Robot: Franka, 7 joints.
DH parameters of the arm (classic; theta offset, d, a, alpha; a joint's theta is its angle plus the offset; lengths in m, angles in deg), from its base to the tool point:
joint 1: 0 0.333 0 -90
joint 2: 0 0 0 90
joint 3: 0 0.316 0.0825 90
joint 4: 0 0 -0.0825 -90
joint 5: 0 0.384 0 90
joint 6: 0 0 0.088 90
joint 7: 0 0.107 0 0
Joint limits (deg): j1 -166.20..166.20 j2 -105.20..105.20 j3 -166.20..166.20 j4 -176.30..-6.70 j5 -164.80..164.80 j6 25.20..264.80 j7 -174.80..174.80
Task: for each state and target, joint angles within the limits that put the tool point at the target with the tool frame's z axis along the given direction. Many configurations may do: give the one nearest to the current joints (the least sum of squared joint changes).
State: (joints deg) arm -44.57 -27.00 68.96 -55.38 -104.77 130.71 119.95
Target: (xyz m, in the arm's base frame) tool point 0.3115 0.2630 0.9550 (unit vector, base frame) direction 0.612 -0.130 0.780
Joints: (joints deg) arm -37.88 -35.38 39.74 -81.55 -115.59 155.64 119.95
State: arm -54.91 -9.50 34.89 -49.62 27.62 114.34 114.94
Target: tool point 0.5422 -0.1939 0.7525 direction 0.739 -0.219 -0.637
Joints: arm -58.36 -5.72 36.23 -92.04 9.78 137.55 114.94
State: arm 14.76 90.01 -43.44 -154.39 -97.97 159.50 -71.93
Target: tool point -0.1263 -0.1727 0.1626 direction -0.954 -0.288 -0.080
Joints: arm 10.72 84.20 -65.91 -175.33 -96.30 176.44 -71.93
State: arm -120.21 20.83 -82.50 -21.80 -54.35 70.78 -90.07
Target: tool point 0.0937 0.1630 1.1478 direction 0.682 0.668 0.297
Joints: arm -137.98 -7.48 -103.92 -6.78 -76.72 116.50 -90.07
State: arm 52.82 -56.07 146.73 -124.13 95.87 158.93 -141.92
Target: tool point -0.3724 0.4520 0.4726 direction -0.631 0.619 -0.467
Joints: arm 30.85 -25.37 96.77 -114.80 105.02 161.96 -141.92
